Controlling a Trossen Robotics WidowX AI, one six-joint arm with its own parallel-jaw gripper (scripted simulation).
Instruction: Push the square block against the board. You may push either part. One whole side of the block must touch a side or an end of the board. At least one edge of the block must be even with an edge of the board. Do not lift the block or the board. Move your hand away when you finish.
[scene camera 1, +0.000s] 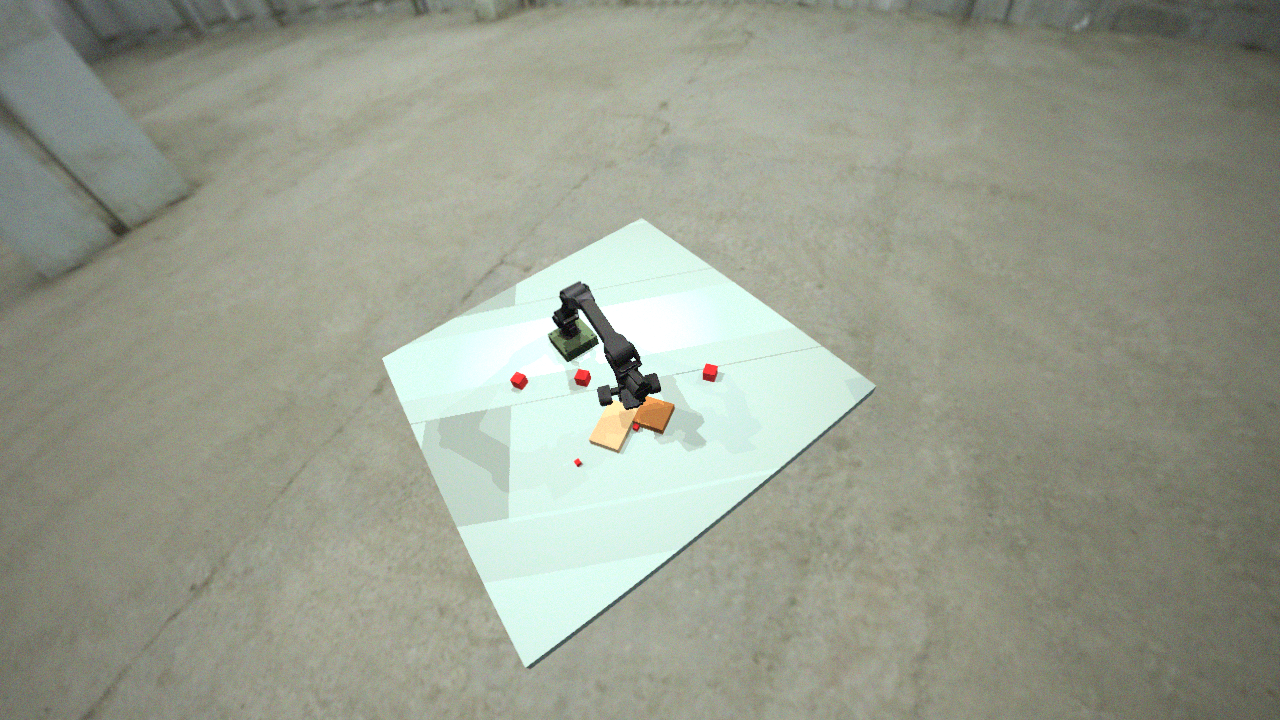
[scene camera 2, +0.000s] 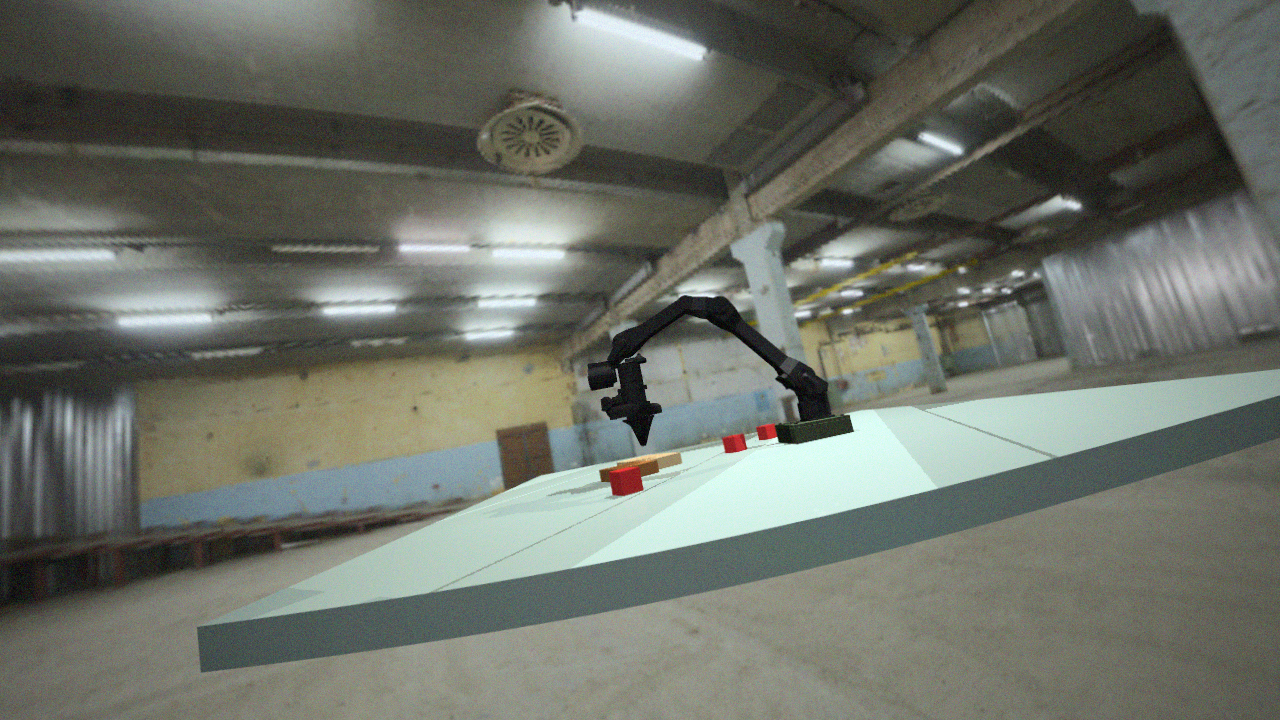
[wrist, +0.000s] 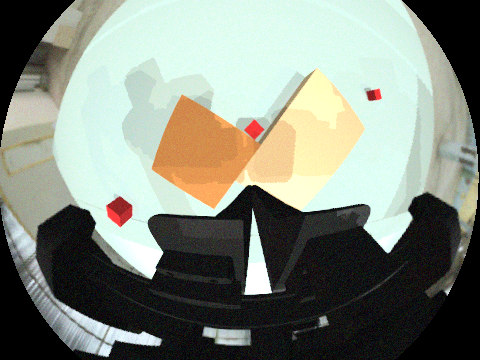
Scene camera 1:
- my gripper
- board
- square block
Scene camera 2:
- my gripper
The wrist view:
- my gripper
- board
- square block
